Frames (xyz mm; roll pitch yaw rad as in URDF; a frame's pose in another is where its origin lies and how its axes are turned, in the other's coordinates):
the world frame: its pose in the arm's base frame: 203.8 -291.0 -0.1 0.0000 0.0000 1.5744
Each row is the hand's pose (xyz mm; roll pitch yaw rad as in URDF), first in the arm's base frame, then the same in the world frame.
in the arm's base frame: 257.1 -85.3 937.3 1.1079 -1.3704 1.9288
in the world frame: 205.5 -54.0 937.4 1.1079 -1.3704 0.3544
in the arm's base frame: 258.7 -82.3 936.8 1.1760 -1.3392 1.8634
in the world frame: 208.5 -55.7 936.9 1.1760 -1.3392 0.2890
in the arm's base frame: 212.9 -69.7 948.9 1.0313 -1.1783 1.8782
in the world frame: 221.3 -9.9 949.0 1.0313 -1.1783 0.3038
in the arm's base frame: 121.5 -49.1 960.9 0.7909 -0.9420 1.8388
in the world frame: 242.2 81.4 961.0 0.7909 -0.9420 0.2644
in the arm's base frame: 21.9 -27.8 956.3 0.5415 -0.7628 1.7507
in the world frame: 263.9 181.0 956.4 0.5415 -0.7628 0.1763
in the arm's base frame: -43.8 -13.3 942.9 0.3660 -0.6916 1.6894
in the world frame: 278.6 246.6 943.0 0.3660 -0.6916 0.1150
